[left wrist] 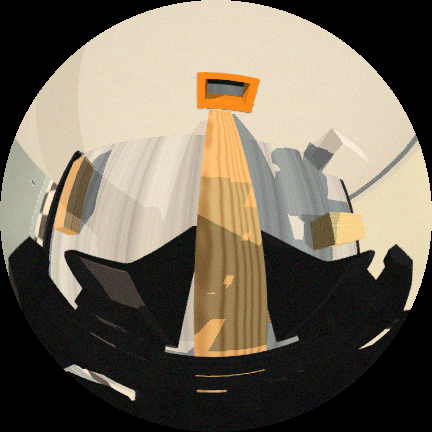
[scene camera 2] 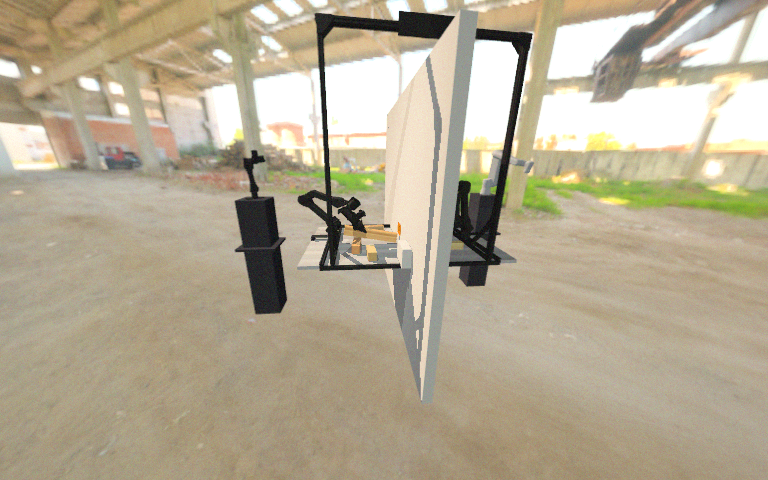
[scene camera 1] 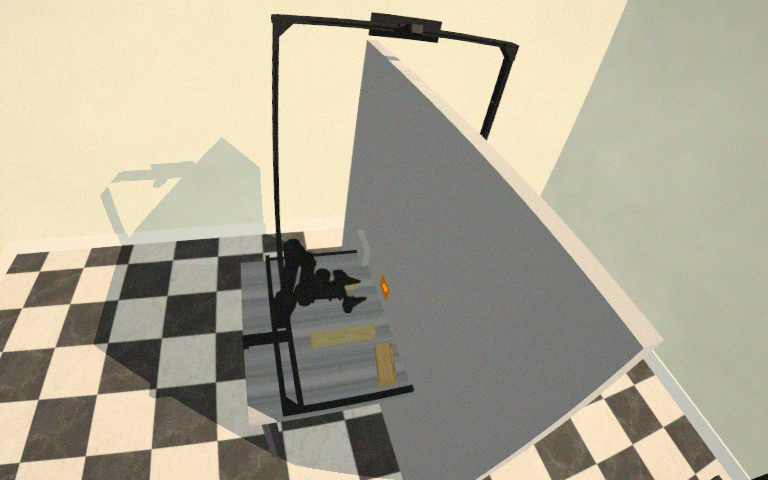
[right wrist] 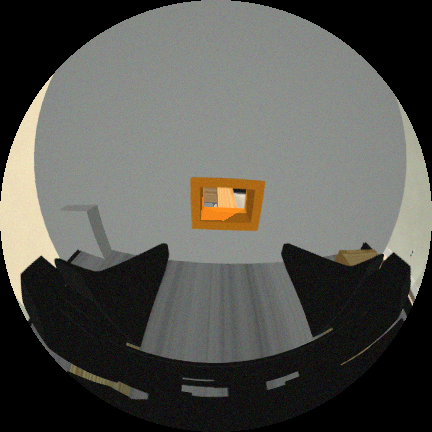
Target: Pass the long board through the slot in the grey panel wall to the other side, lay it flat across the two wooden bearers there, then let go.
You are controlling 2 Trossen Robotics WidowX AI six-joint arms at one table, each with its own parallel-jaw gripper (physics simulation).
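Frame: origin at the left arm's base, x down, y right, z back, level; metres.
Seen in the pictures: left gripper, fingertip midpoint: (left wrist: 224, 232) (scene camera 2: 366, 231); right gripper, fingertip midpoint: (scene camera 1: 363, 289) (right wrist: 227, 250); right arm's base at its link origin: (left wrist: 211, 78) (scene camera 2: 464, 237) (scene camera 1: 280, 321).
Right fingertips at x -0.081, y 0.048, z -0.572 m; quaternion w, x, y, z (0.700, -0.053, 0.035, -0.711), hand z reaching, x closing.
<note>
Pixels of each thing's top centre, then the offset from my right fingertips to it. "spot": a spot on its surface instead.
- orange slot frame at a spot on its surface: (right wrist: 196, 205) spot: dx +0.000, dy +0.034, dz +0.088 m
- pale bearer at its top centre: (scene camera 1: 343, 332) dx +0.056, dy -0.155, dz -0.113 m
- brown block at its top centre: (right wrist: 366, 257) (scene camera 1: 385, 361) dx +0.062, dy -0.301, dz +0.016 m
- pale bracket at a spot on its surface: (right wrist: 97, 225) spot: dx +0.037, dy +0.222, dz +0.077 m
My left gripper (scene camera 2: 359, 228) (left wrist: 224, 232) is shut on the long board (scene camera 2: 382, 234) (left wrist: 227, 165). In scene camera 2 the board slopes down towards the grey panel wall (scene camera 1: 453, 254) (scene camera 2: 416, 147). In the left wrist view its far end is just below the orange slot frame (left wrist: 201, 92) (right wrist: 196, 205). In the right wrist view, part of the board shows through the opening; its end is hidden behind the lower edge. My right gripper (scene camera 1: 361, 289) (right wrist: 227, 250) is open and empty, facing the slot. One pale bearer (scene camera 1: 342, 335) lies beside it; another (scene camera 1: 352, 283) is partly hidden behind the fingers.
A brown block (scene camera 1: 385, 362) lies near the wall on the right arm's side. On the left arm's side are two wooden blocks (left wrist: 75, 200) (left wrist: 345, 230). A pale bracket (scene camera 1: 364, 247) (right wrist: 97, 225) stands against the wall. A black frame (scene camera 1: 275, 141) surrounds the table.
</note>
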